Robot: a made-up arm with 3 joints. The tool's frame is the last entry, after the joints.
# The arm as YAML. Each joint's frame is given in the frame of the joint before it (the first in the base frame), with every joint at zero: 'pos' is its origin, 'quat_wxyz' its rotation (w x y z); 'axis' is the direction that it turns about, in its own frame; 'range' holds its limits. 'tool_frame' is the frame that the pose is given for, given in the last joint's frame.
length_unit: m
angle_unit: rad
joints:
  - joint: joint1
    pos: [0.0, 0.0, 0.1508]
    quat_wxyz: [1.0, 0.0, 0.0, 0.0]
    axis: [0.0, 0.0, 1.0]
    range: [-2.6, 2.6]
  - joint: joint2
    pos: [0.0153, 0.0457, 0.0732]
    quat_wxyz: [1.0, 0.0, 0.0, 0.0]
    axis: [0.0, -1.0, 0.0]
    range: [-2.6, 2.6]
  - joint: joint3
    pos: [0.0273, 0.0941, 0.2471]
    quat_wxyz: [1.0, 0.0, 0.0, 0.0]
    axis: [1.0, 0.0, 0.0]
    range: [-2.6, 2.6]
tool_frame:
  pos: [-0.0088, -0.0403, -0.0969]
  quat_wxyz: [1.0, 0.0, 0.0, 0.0]
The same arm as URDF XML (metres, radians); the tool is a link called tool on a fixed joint. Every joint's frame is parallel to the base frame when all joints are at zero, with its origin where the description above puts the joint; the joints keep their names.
<robot name="arm">
<link name="base"/>
<link name="link1"/>
<link name="link2"/>
<link name="link3"/>
<link name="tool"/>
<joint name="joint1" type="revolute"><parent link="base"/><child link="link1"/><origin xyz="0.0000 0.0000 0.1508" rpy="0.0000 0.0000 0.0000"/><axis xyz="0 0 1"/><limit lower="-2.6000" upper="2.6000"/></joint>
<joint name="joint2" type="revolute"><parent link="link1"/><child link="link2"/><origin xyz="0.0153 0.0457 0.0732" rpy="0.0000 0.0000 0.0000"/><axis xyz="0 -1 0"/><limit lower="-2.6000" upper="2.6000"/></joint>
<joint name="joint3" type="revolute"><parent link="link2"/><child link="link3"/><origin xyz="0.0273 0.0941 0.2471" rpy="0.0000 0.0000 0.0000"/><axis xyz="1 0 0"/><limit lower="-2.6000" upper="2.6000"/></joint>
<joint name="tool_joint" type="fixed"><parent link="link3"/><child link="tool"/><origin xyz="-0.0088 -0.0403 -0.0969" rpy="0.0000 0.0000 0.0000"/></joint>
</robot>

